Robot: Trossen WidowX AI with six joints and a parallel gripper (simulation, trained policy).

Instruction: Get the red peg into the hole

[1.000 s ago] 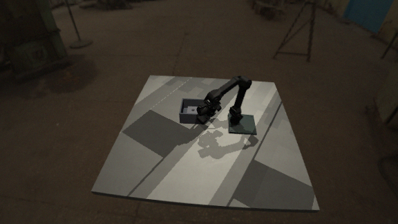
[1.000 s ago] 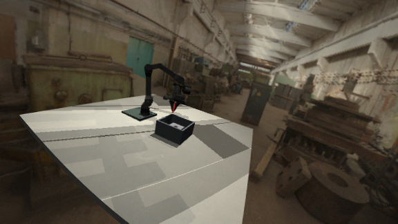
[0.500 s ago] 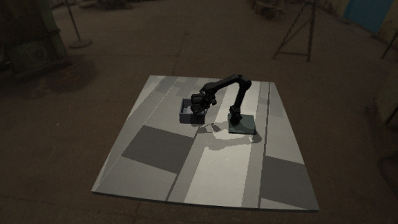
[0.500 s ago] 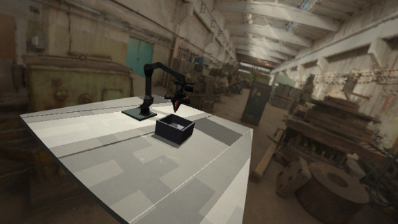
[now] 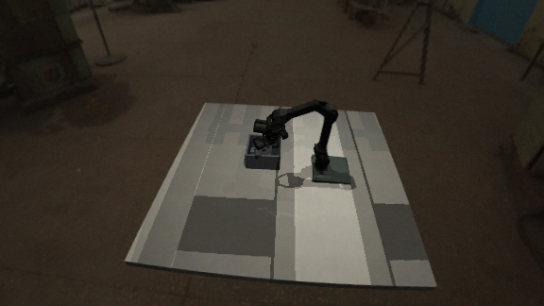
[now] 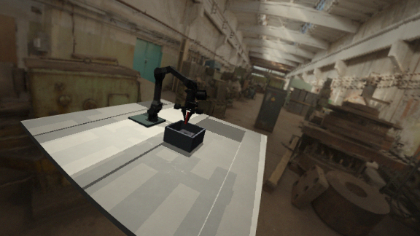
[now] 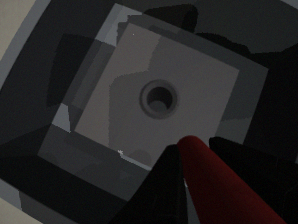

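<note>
My gripper tip is 30 mm below the red peg and 10 mm to the right of it. Round my gripper tip: pale plate 70 mm below, 30 mm to the right, 20 mm ahead; dark box 90 mm below, 30 mm to the right, 20 mm ahead.
</note>
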